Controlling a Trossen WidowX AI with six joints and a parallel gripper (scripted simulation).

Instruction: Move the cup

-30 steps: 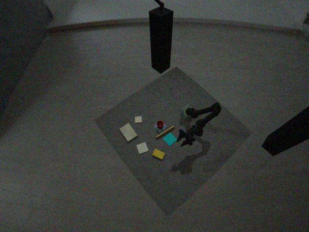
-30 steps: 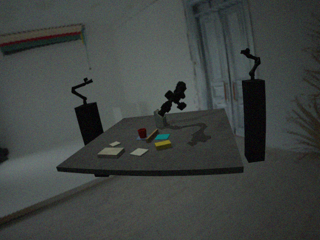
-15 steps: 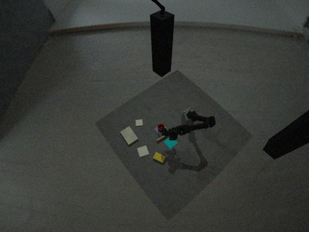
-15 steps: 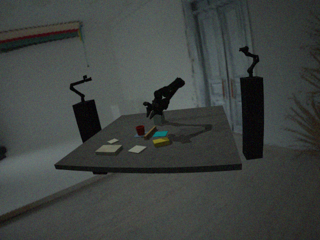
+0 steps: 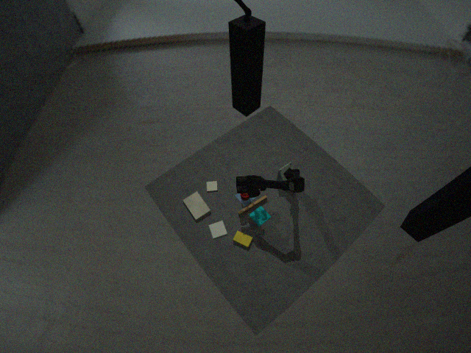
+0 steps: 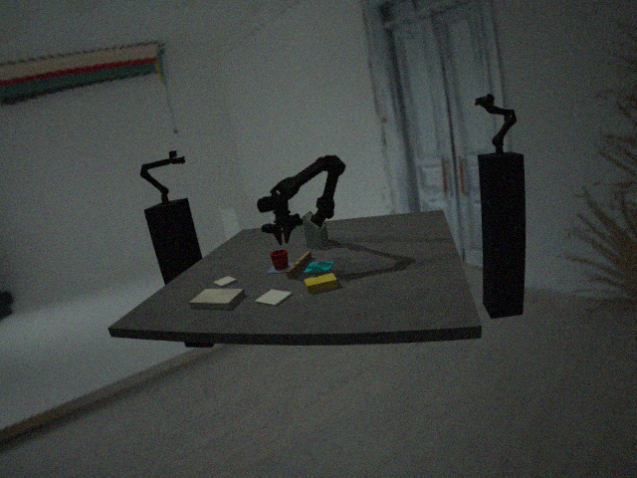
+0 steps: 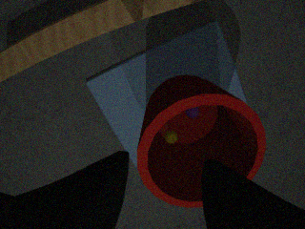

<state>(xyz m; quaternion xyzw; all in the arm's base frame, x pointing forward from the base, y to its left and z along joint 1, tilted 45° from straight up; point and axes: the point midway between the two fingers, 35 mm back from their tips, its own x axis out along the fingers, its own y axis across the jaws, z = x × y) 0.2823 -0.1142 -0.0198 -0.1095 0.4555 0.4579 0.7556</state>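
Right now my gripper tip is 1 cm short of the red cup, 3 cm to the left of it and 7 cm above it. Round my gripper tip: yellow marble 1 cm behind, 4 cm to the right, 9 cm below; then purple marble 2 cm ahead, 2 cm to the right, 9 cm below; then pale blue pad 1 cm ahead, 3 cm to the right, 11 cm below.
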